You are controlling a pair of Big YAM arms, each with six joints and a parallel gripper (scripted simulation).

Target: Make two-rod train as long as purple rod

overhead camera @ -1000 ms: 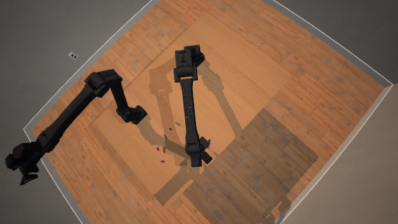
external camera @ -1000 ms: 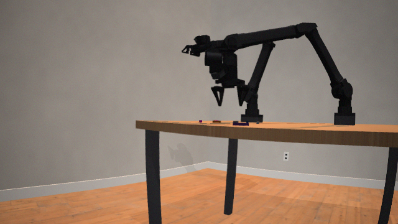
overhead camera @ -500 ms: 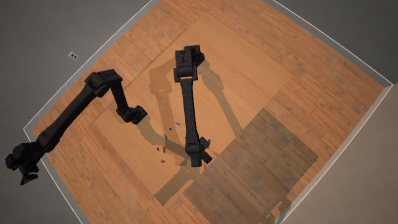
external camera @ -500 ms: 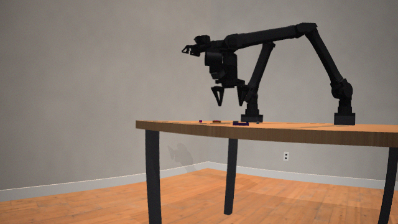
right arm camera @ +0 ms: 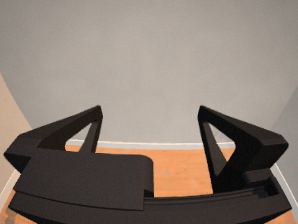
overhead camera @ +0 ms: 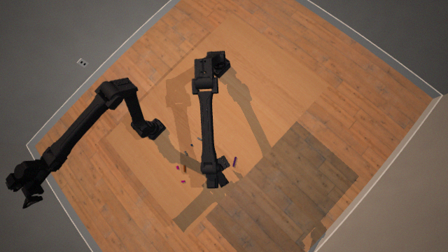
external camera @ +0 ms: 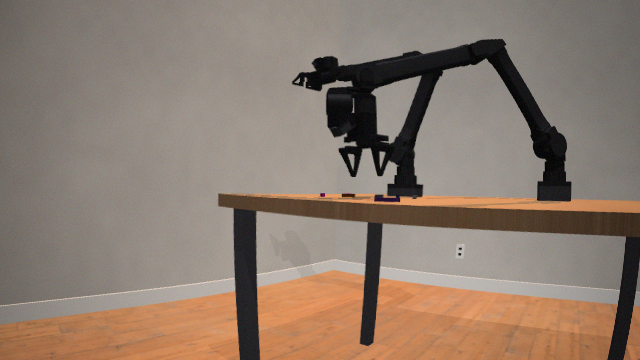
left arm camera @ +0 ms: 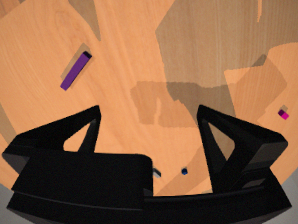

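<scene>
Right now the orange rod is 17 cm to the right of my left hand, 15 cm behind it and 6 cm below it. From my left hand the other things lie so: blue rod 22 cm behind, 6 cm below, 3 cm to the right; purple rod 9 cm to the left, 6 cm below, 4 cm ahead; magenta rod 22 cm to the right, 9 cm behind, 6 cm below.
</scene>
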